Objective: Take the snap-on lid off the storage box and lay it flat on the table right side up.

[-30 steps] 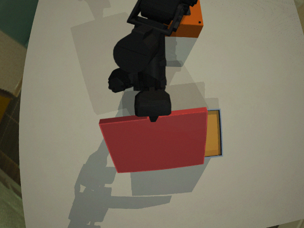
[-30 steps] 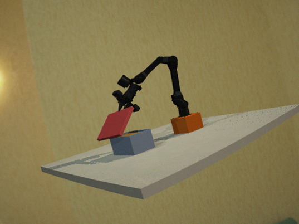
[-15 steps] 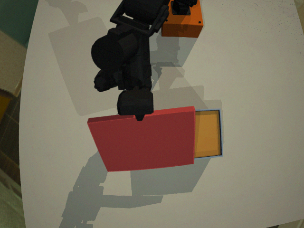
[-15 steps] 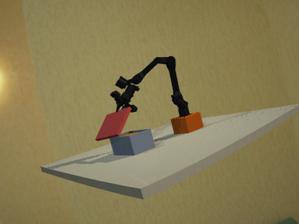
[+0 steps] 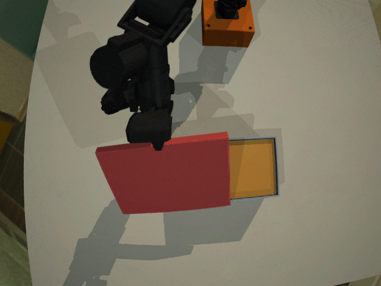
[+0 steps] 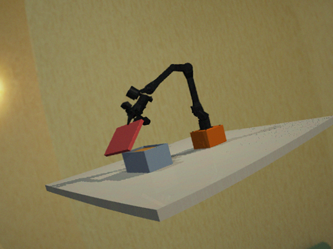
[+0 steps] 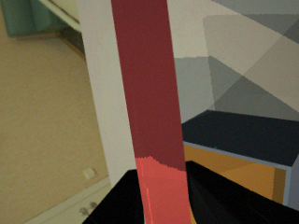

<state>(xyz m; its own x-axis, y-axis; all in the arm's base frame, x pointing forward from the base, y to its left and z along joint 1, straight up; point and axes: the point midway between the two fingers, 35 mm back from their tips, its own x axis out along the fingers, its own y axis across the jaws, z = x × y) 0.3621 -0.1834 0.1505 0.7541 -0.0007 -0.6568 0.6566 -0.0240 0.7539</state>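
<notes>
My gripper tip is now 6 cm short of the red lid, 5 cm above it and 1 cm to the right of it. The rest, counted from my gripper tip: grey-blue storage box: 18 cm below, 16 cm to the left, 5 cm ahead.
</notes>
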